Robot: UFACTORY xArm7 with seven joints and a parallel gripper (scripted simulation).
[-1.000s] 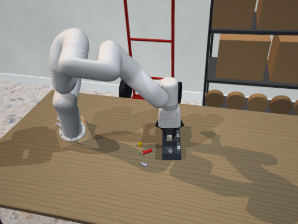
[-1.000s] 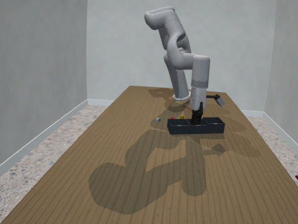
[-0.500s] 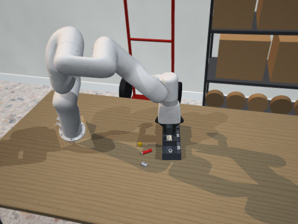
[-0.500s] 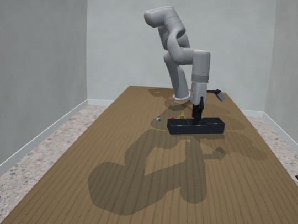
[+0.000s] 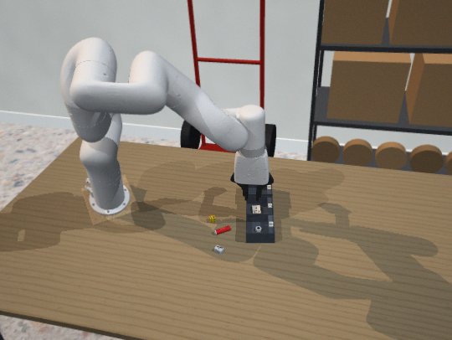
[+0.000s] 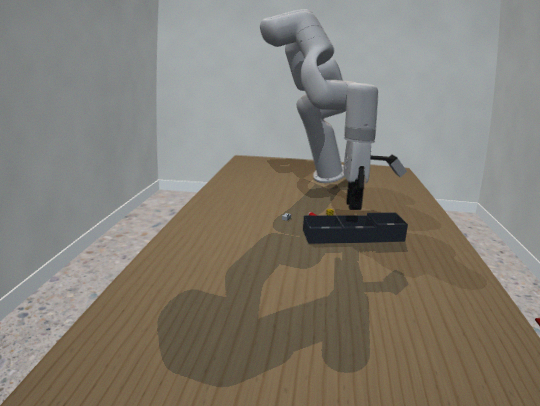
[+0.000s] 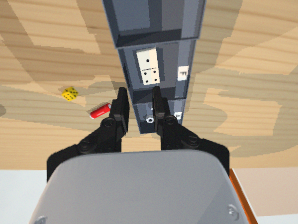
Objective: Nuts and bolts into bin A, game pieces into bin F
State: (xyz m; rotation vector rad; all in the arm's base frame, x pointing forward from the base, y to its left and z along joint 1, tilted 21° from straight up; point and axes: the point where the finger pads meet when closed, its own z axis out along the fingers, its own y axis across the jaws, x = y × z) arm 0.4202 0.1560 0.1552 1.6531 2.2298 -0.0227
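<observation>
Now: hand 11 cm past the yellow die, 8 cm above it and 7 cm to the left of it. Round my hand: white domino (8 cm below, 1 cm ahead); then dark bin (7 cm below, 2 cm ahead, 1 cm to the left); then red cylinder (10 cm to the right, 8 cm below, 6 cm behind).
</observation>
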